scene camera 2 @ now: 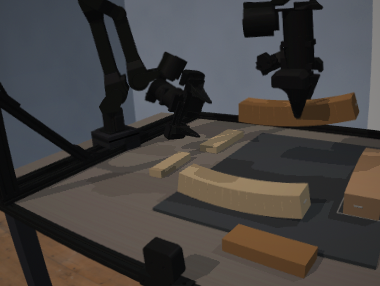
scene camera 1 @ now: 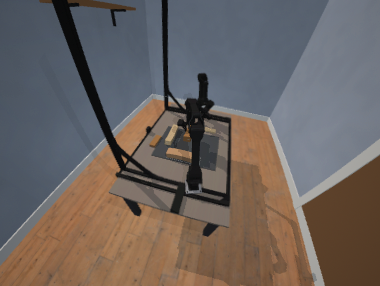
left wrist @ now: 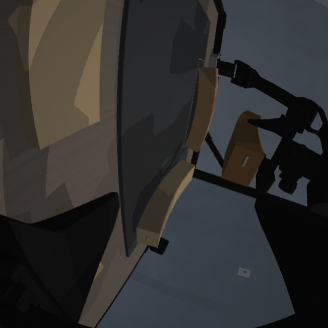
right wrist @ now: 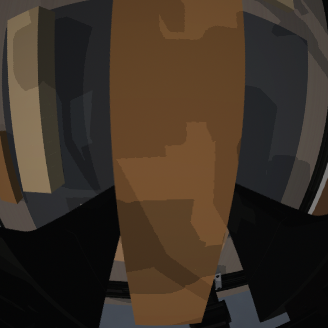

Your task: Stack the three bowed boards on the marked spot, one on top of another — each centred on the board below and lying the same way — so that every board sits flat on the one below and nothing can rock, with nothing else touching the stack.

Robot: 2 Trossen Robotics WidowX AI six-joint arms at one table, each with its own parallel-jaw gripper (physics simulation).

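Frame: origin at the left arm's base, x back, y up, z left, level; metres.
Seen in the pictures: left gripper, between the fingertips: (scene camera 2: pixel 204 120) (left wrist: pixel 190 201); right gripper, between the fingertips: (scene camera 2: pixel 300 113) (right wrist: pixel 171 188); left arm's base, origin of its link: (scene camera 2: pixel 114 130); right arm's base, origin of its link: (scene camera 1: pixel 193 185) (left wrist: pixel 216 66).
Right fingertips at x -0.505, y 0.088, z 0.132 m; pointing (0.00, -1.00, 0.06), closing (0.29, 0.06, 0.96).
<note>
Pixels of each thing's top centre, then the offset from my right fingertips to it. Level surfaces: height alone.
- brown bowed board, centre of its top: (right wrist: pixel 190 235) (left wrist: pixel 264 143) (scene camera 2: pixel 295 90) (scene camera 1: pixel 190 127) dx +0.012, dy +0.047, dz -0.004 m
- dark mat, height of its surface: dy -0.133 m
- pale bowed board, centre of its top: (right wrist: pixel 16 100) (scene camera 2: pixel 239 177) (left wrist: pixel 179 200) (scene camera 1: pixel 172 132) dx +0.019, dy -0.082, dz -0.174 m
- tan bowed board, centre of its top: (right wrist: pixel 148 250) (scene camera 2: pixel 373 164) (left wrist: pixel 212 112) (scene camera 1: pixel 182 153) dx -0.153, dy -0.078, dz +0.021 m
- flat brown block, centre of its top: (scene camera 2: pixel 269 243) (scene camera 1: pixel 155 140) dx -0.109, dy -0.118, dz -0.261 m
My right gripper (scene camera 2: pixel 298 112) (right wrist: pixel 171 188) is shut on a brown bowed board (scene camera 2: pixel 268 112) (right wrist: pixel 176 114) (left wrist: pixel 244 153) (scene camera 1: pixel 186 137) and holds it in the air above the far side of the dark mat (scene camera 2: pixel 274 153) (scene camera 1: pixel 211 147) (right wrist: pixel 270 65) (left wrist: pixel 153 97). A pale bowed board (scene camera 2: pixel 243 193) (scene camera 1: pixel 171 134) (right wrist: pixel 29 107) (left wrist: pixel 166 198) lies on the mat's near edge in scene camera 2. A tan bowed board (scene camera 1: pixel 178 154) (left wrist: pixel 202 107) lies at another edge of the mat. My left gripper (scene camera 2: pixel 181 131) is open and empty, low over the table near its base, away from the boards.
A flat brown block (scene camera 2: pixel 271 249) (scene camera 1: pixel 155 141) lies on the table beside the mat. Two pale strips (scene camera 2: pixel 170 164) (scene camera 2: pixel 221 140) lie between the left gripper and the mat. A black frame (scene camera 1: pixel 228 159) runs around the table, with a black knob (scene camera 2: pixel 163 261) at its edge.
</note>
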